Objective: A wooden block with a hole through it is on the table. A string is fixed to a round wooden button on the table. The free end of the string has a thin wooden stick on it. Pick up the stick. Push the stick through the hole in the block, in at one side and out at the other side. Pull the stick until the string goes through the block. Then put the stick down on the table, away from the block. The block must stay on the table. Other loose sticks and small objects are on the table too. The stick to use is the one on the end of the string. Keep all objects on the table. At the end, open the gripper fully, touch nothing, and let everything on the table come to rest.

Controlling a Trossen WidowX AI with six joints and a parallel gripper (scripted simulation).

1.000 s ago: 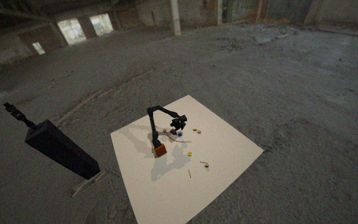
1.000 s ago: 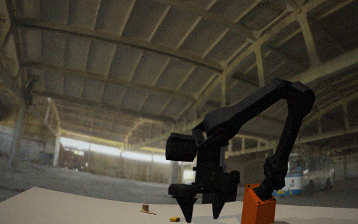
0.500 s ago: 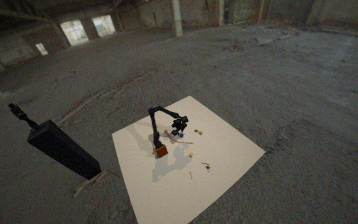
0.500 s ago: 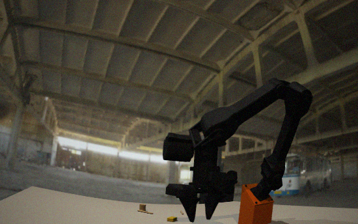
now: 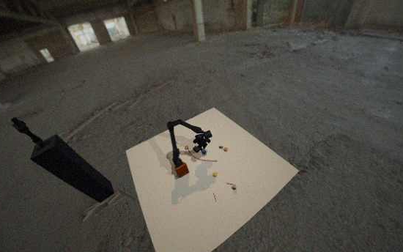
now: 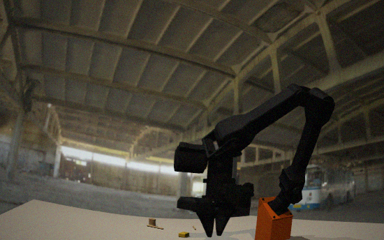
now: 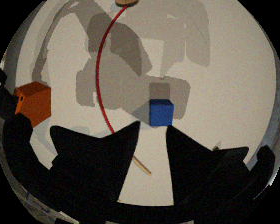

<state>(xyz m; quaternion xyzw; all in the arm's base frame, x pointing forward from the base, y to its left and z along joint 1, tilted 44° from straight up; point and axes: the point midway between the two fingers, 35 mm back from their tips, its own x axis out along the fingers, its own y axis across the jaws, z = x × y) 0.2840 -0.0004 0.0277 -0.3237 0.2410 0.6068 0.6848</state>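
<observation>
Right now my gripper tip is 50 mm above the blue block and 10 mm short of it. Round my gripper tip: yellow block 250 mm to the right, 80 mm behind, 50 mm below; then small wooden block 450 mm to the right, 50 mm behind, 40 mm below.
</observation>
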